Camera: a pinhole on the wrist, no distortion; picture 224 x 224 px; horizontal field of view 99.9 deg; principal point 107.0 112.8 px. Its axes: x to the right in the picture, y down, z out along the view. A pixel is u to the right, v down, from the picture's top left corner.
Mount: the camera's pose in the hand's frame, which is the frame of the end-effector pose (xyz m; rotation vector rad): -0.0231 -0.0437 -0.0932 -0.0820 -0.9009 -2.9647
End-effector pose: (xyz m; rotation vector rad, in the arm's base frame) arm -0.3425 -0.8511 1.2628 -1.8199 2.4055 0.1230
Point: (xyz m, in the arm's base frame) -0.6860 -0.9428 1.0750
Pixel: 56.0 80.7
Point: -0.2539 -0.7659 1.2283
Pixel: 183.4 192.9
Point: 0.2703 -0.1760 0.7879
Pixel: outside the picture
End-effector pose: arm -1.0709 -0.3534 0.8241 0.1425 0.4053 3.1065
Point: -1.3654 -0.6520 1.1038
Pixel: 38.4 77.1
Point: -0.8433 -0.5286 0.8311
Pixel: 217.0 32.8
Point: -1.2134 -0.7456 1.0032
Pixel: 64.9 42.4
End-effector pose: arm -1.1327 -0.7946 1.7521 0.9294 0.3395 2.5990
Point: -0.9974 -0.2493 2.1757
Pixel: outside the picture
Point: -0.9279 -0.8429 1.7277
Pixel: 196.9 155.5
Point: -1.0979 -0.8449 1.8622
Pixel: 94.6 117.6
